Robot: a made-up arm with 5 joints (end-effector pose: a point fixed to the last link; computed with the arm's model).
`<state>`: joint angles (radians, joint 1 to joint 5).
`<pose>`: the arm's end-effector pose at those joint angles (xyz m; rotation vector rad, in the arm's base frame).
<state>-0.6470 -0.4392 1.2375 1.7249 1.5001</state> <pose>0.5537 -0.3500 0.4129 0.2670 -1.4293 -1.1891</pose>
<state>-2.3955 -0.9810 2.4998 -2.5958 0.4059</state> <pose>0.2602 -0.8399 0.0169 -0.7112 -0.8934 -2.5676</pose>
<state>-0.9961 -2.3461 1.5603 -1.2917 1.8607</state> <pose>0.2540 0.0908 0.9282 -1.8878 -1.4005 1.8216</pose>
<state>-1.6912 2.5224 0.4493 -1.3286 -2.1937</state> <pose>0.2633 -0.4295 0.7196 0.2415 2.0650 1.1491</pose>
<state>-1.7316 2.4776 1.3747 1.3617 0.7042</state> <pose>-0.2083 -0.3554 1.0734 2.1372 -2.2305 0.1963</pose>
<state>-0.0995 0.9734 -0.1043 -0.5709 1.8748</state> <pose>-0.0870 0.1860 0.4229 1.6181 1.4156 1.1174</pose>
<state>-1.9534 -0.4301 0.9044 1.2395 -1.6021</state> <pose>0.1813 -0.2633 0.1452 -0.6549 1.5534 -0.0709</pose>
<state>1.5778 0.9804 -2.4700 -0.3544 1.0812</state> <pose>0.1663 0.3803 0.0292 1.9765 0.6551 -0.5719</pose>
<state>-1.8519 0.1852 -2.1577 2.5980 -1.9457</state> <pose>0.3124 0.0122 0.6296 0.4222 0.3920 2.7286</pose>
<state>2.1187 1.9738 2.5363 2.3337 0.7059</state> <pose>-0.3321 0.1204 -0.7507 0.4927 -0.4199 1.8318</pose>
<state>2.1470 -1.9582 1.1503 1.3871 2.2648</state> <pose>-0.2228 0.3376 0.1845 1.5977 2.3170 -1.1295</pose>
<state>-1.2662 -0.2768 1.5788 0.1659 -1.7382</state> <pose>0.1158 -0.1844 0.4805 -2.0532 0.3792 0.0692</pose>
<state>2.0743 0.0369 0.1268 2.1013 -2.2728</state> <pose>0.3887 0.2686 0.0486 1.0654 -0.0780 2.2603</pose>
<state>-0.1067 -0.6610 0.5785 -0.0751 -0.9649</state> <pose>-0.0570 0.0976 0.2962 -1.3769 0.5067 -0.4097</pose>
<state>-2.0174 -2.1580 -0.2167 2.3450 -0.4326</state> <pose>-0.4959 -0.0242 0.4905 0.8884 -1.7539 0.6061</pose>
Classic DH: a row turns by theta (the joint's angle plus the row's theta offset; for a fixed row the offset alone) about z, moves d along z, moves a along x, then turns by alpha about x. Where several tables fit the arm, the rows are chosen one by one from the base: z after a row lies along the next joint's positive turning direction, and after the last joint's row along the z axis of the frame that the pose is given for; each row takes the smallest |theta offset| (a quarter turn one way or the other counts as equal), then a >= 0, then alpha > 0; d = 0 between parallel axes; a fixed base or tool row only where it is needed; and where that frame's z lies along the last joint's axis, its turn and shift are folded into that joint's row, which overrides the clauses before.
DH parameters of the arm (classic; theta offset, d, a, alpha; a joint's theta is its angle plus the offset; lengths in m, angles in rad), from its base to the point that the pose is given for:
base (fixed): -1.5708 0.1877 0 1.5708
joint 1: 0 -0.0527 -0.3476 -1.5708
joint 2: 0 0.1641 0.1136 1.5708
joint 3: 0 -0.1388 0.2388 1.5708
joint 4: 0 0.0225 -0.3235 1.5708
joint 5: 0 -0.0667 0.0009 1.5708
tool (fixed): 1.5708 -0.1965 0 0

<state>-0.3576 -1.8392 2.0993 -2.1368 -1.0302</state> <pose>0.0129 0.0996 0.8147 0.3955 1.3140 1.3175</pose>
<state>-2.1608 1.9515 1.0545 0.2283 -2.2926</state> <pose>0.0524 -0.4795 0.4323 -0.6385 -0.5872 -1.7864</pose>
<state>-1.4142 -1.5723 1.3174 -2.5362 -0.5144</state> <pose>-0.3639 -0.5125 0.5553 1.3523 0.0186 1.5772</pose>
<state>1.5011 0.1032 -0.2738 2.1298 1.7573</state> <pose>0.7190 0.0432 0.3339 0.3040 -2.0361 -0.1765</pose>
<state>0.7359 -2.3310 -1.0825 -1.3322 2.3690</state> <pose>0.0531 0.6218 -0.3115 1.0551 -0.9678 1.1308</pose>
